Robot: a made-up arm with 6 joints.
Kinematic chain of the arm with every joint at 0, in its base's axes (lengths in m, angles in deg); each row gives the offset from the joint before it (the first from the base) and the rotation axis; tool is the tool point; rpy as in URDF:
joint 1: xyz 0 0 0.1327 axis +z
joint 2: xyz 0 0 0 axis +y
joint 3: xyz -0.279 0 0.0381 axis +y
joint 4: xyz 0.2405 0 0.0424 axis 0.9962 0 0.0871
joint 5: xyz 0 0 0 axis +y
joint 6: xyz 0.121 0 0.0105 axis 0.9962 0 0.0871
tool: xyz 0 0 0 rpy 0 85 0
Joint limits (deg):
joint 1: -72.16..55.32
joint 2: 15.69..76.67
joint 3: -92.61..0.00
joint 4: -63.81..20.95
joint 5: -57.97..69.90
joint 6: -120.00..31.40
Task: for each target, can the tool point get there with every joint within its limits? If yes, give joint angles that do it. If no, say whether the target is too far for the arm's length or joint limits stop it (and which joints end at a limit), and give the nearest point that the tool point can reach.
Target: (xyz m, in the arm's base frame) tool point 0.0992 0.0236 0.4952
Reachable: yes | joints -13.06 33.31 -46.98 -42.40 -33.70 -99.78
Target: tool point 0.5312 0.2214 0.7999
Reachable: no: too far | nearest point 0.2681 0.1117 0.5915 | short by 0.353 m
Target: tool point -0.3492 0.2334 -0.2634
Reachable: no: joint limits stop it (at a limit: joint 1, joint 2, joint 3, joint 4) | nearest point -0.0075 0.0391 0.0782 | short by 0.521 m
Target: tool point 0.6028 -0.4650 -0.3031
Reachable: no: too far | nearest point 0.1928 -0.1487 0.1671 | short by 0.700 m
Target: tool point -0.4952 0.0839 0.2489
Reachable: no: joint limits stop it (at a limit: joint 2, joint 3, joint 5) | nearest point -0.3333 0.0565 0.5670 | short by 0.358 m
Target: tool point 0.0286 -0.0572 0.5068
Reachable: yes | joints 7.60 30.38 -76.29 -36.07 57.73 -12.50
